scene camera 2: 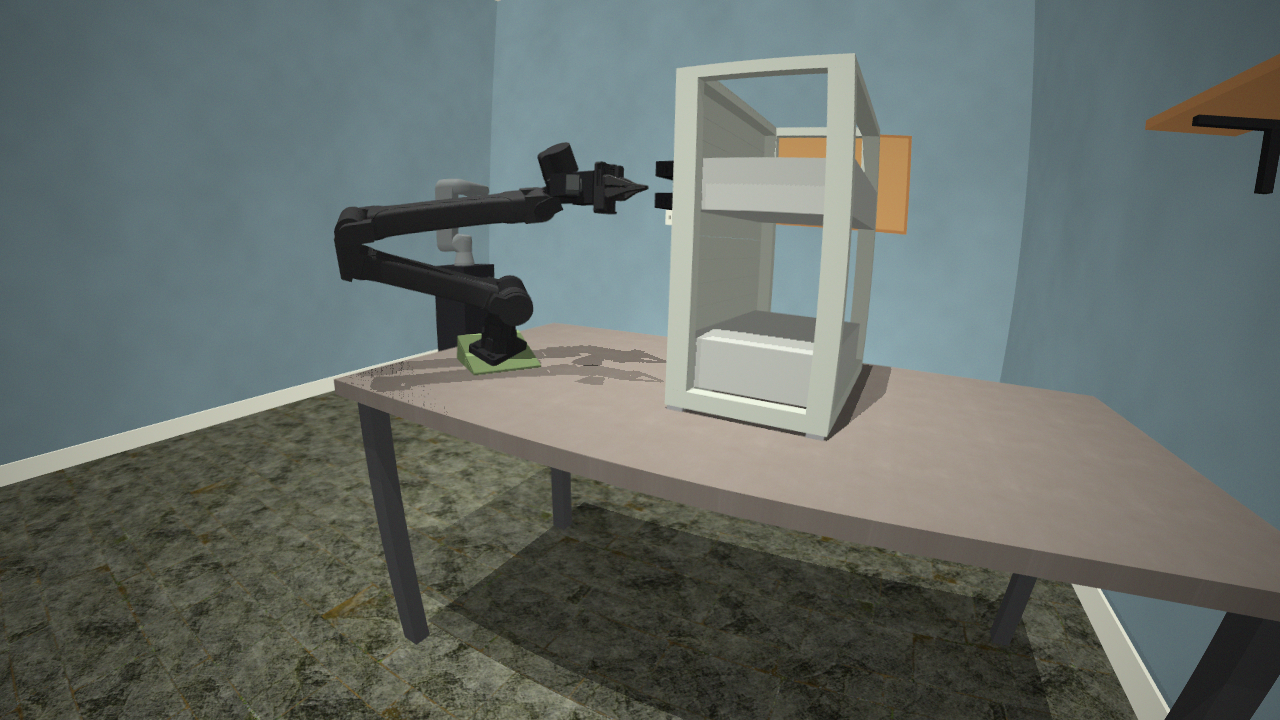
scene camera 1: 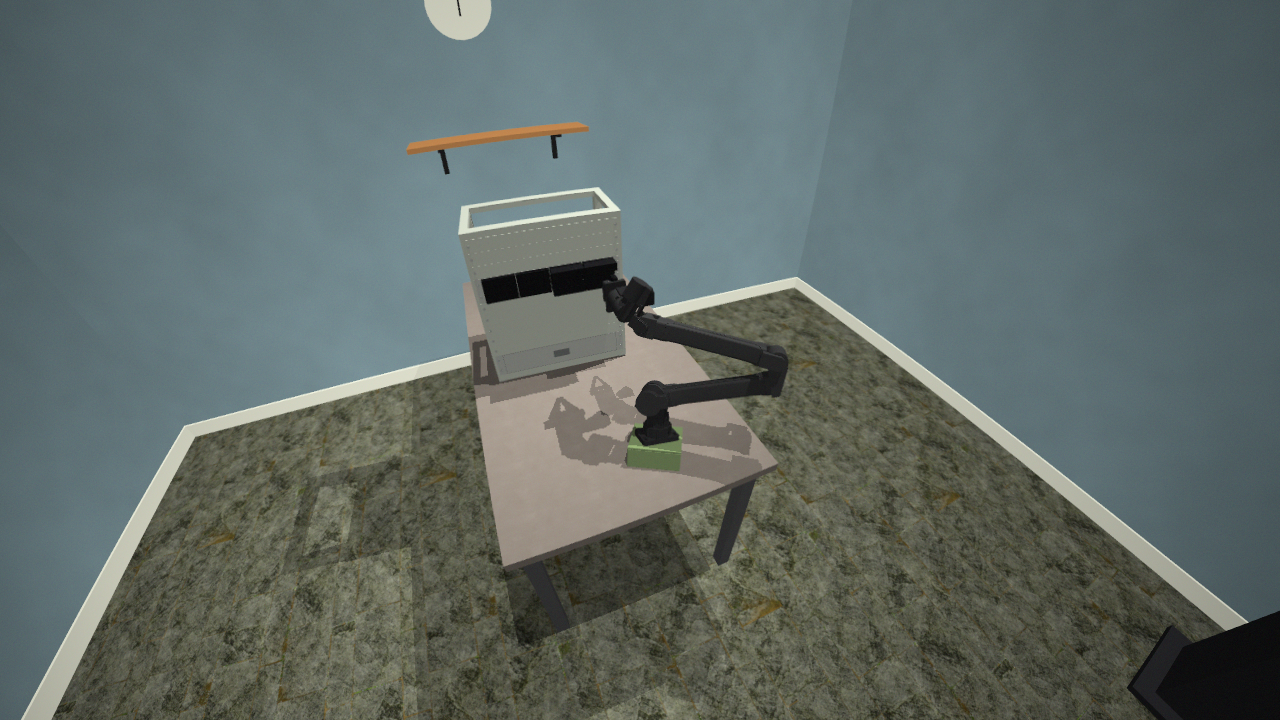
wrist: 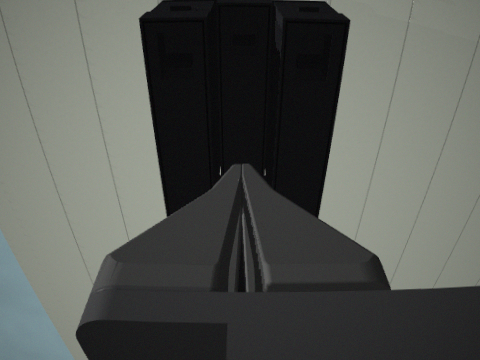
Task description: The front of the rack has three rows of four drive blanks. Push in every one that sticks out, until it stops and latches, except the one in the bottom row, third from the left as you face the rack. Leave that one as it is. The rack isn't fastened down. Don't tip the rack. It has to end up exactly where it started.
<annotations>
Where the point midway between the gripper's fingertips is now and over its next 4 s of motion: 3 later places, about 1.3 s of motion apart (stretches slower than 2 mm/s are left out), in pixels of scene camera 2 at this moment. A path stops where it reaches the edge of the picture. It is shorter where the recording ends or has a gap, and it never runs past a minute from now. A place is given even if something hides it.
My gripper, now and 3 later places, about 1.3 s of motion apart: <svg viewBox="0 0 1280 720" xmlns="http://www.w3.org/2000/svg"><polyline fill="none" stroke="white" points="646,187 663,180 690,179 700,178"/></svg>
</annotations>
